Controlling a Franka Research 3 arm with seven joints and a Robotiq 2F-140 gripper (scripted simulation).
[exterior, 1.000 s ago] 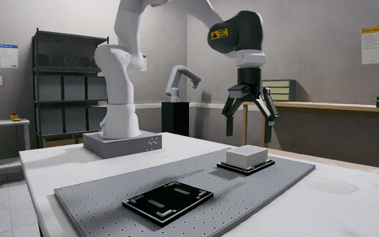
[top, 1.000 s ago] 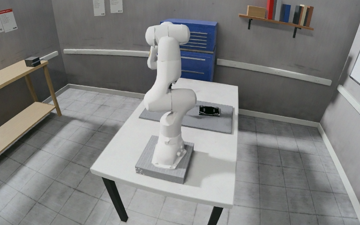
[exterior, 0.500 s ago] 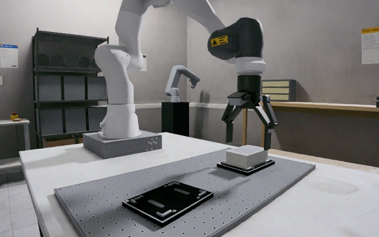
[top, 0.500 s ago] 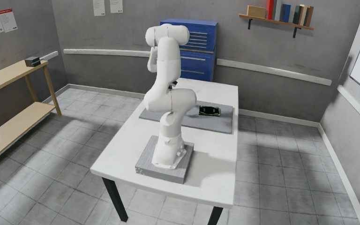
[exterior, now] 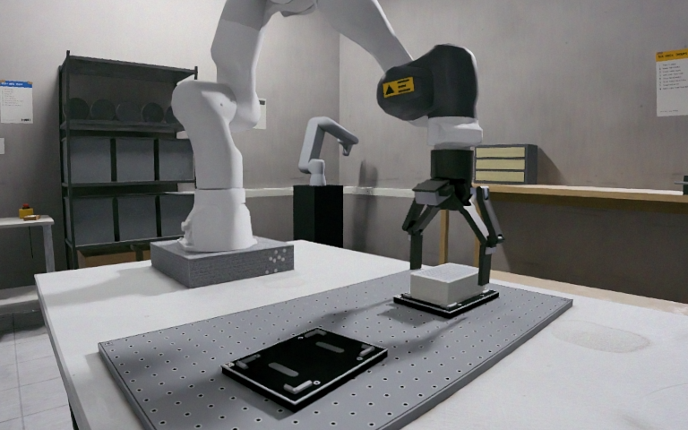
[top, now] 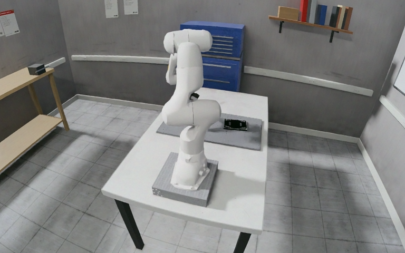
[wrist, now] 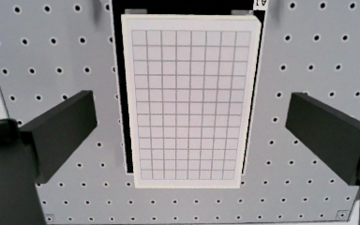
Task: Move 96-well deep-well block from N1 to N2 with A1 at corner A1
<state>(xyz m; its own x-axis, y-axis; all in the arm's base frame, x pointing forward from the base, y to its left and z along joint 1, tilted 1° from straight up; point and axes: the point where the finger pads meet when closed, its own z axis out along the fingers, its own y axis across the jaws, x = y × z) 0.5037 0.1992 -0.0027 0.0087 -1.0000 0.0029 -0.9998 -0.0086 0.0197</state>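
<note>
Now: hand 20 mm above the white 96-well deep-well block. Also, from my hand: A1 mark: 70 mm to the right, 50 mm behind, 40 mm below.
</note>
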